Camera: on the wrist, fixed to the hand. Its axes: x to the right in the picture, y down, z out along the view.
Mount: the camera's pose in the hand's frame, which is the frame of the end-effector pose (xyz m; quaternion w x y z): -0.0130 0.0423 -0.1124 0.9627 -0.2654 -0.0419 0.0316
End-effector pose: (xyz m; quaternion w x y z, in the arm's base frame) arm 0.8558 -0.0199 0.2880 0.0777 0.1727 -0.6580 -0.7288
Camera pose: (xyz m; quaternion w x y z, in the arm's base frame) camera 0.9028 -0.1254 0.3233 0.1161 0.0943 -0.4488 -0.8810
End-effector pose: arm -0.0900 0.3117 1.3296 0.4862 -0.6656 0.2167 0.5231
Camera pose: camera -0.0738 0.1923 1.3214 0.2840 -0.7410 0.0704 0.6044
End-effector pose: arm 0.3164 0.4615 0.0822 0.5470 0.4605 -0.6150 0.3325
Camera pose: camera 0.3180 0.5817 0.0938 0.6125 0.2926 -0.7178 0.1549
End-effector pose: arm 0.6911 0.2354 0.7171 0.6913 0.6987 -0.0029 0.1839
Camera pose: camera 0.6396 0.3390 0.7519 0.8451 0.4968 -0.1026 0.1688
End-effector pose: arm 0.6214 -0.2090 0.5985 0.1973 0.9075 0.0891 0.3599
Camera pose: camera 0.5354 -0.2182 0.6829 0.4232 0.8392 -0.0467 0.3383
